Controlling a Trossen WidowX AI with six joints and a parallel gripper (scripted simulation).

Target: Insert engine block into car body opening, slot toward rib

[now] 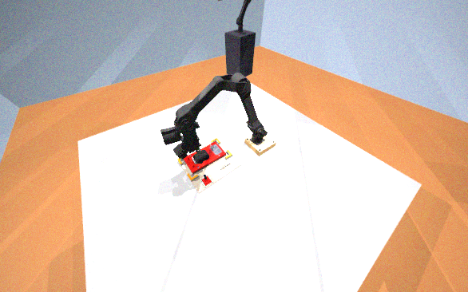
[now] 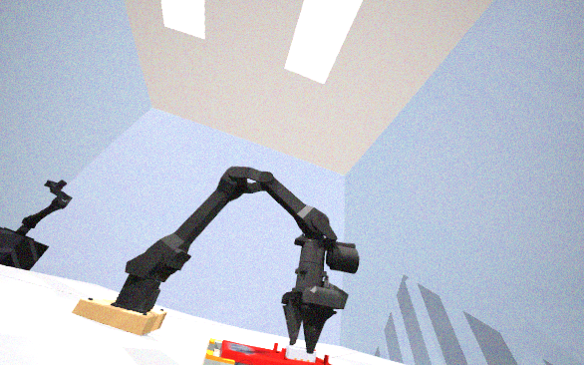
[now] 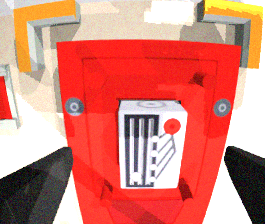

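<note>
Now: gripper tip 20 mm above the engine block.
</note>
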